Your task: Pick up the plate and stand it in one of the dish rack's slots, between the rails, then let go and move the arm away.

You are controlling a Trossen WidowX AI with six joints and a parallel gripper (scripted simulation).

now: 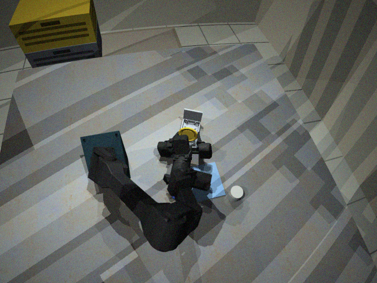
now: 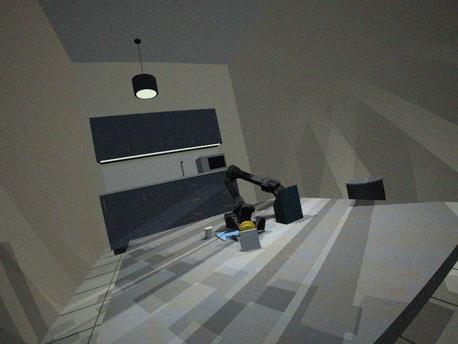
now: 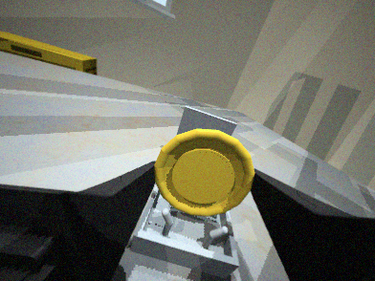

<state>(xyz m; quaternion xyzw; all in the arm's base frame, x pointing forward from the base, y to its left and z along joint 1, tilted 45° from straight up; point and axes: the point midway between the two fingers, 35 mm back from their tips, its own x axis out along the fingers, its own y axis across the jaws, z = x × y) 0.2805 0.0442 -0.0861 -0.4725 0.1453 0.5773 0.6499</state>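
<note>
The dish rack lies 1 cm ahead of my gripper tip, 2 cm to the left of it and 3 cm below it. From my gripper tip the other things lie so: light blue mat 3 cm ahead, 18 cm to the right, 5 cm below; then blue spoon 7 cm behind, 20 cm to the right, 5 cm below; then yellow plate 1 cm to the right.
</note>
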